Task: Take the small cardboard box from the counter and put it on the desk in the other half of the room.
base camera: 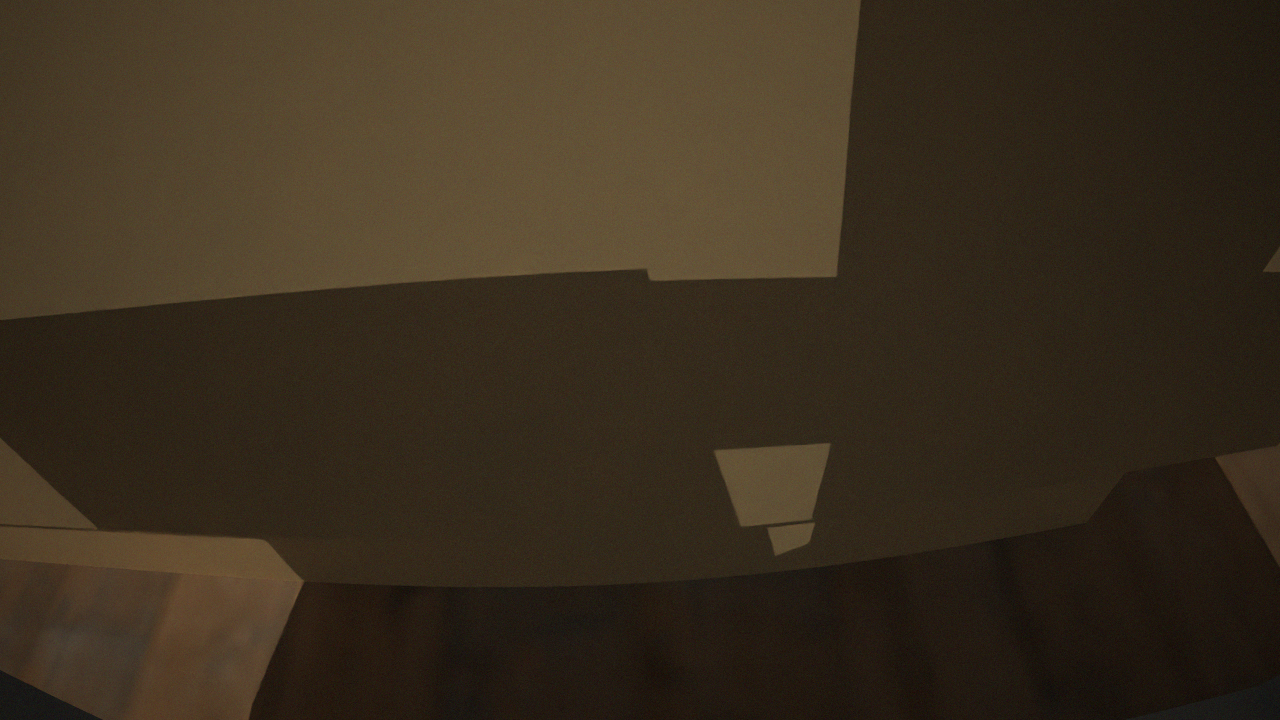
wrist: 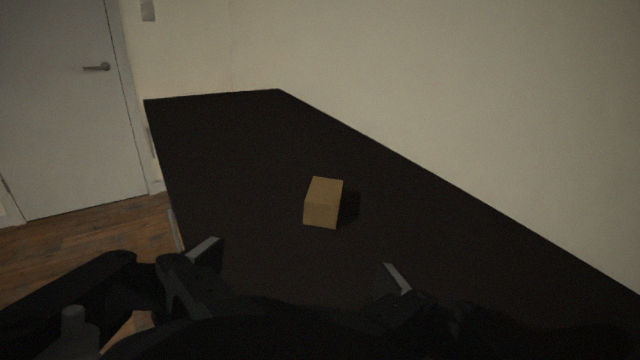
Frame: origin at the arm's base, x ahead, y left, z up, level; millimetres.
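Where they show: gripper, fingertip midpoint: (wrist: pixel 299 267).
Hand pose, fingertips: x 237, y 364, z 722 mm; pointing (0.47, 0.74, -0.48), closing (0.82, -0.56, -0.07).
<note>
Things, the pixels of their top centre, and the offset from my fingertips. "spot": a spot on its surface instead. Level surfaces: height alone.
- small cardboard box at its top centre: (wrist: pixel 325 190) dy +258, dx +199, dz -158 mm
- dark counter at its surface level: dz -208 mm
- handle at a spot on its surface: (wrist: pixel 104 66) spot: dy +1898, dx -247, dz -188 mm
- Wooden floor at its surface level: dz -1118 mm
The small cardboard box (wrist: pixel 324 202) stands on the dark counter (wrist: pixel 225 145), a little right of the middle of the wrist view, with its shadow to its right. My gripper (wrist: pixel 299 267) is open, its two fingertips wide apart at the bottom of the wrist view. The box shows beyond the fingertips, apart from them, with nothing between the fingers. In the base camera view the counter's front (base camera: pixel 429 161) fills most of the picture, close before the base and partly in shadow. The desk does not show in either view.
A pale wall (wrist: pixel 450 90) runs along the counter's back edge. A grey door (wrist: pixel 55 125) with a handle (wrist: pixel 104 66) stands beyond the counter's far left end. Wooden floor (wrist: pixel 100 225) (base camera: pixel 161 635) shows left of the counter and along the foot of its front.
</note>
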